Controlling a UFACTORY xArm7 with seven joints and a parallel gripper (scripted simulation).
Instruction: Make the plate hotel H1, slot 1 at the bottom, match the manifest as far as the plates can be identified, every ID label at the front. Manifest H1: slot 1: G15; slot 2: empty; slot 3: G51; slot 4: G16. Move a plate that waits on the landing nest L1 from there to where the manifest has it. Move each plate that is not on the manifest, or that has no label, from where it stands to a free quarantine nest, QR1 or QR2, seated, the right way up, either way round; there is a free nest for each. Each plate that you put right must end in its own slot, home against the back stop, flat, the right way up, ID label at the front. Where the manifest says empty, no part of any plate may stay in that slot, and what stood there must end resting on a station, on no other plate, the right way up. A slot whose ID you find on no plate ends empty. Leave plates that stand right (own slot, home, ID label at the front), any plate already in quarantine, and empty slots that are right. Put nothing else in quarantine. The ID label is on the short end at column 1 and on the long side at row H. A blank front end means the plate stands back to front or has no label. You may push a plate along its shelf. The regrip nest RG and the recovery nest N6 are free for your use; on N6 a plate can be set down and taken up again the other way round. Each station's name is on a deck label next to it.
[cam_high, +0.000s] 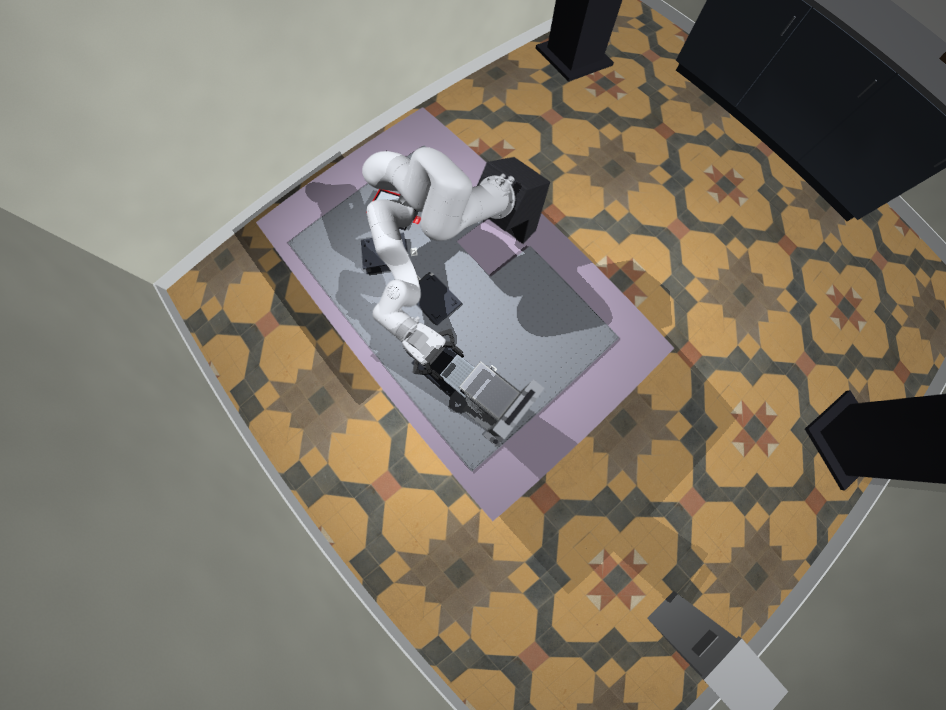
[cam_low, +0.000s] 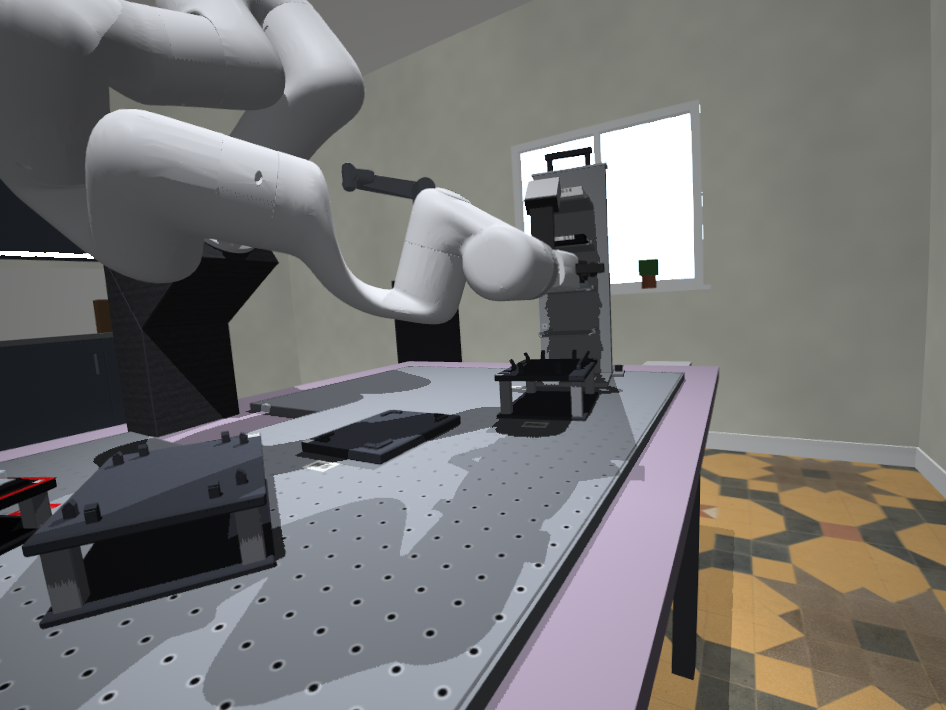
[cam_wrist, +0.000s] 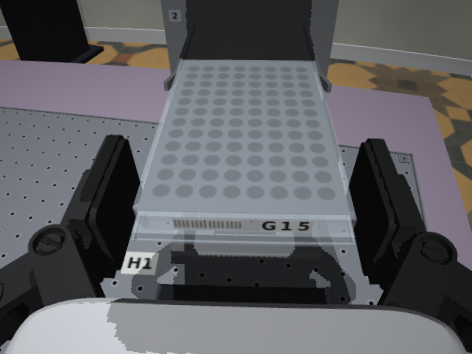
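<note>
The clear plate labelled G15 is 2 cm behind my hand, 5 cm to the left of it and 2 cm below it. From my hand the other things lie so: slot mark 2: 13 cm behind, 17 cm to the left, 1 cm below; H1 deck label: 12 cm behind, 5 cm to the left, 20 cm below; black plate labelled G51: 5 cm behind, 13 cm to the left, 6 cm above.
</note>
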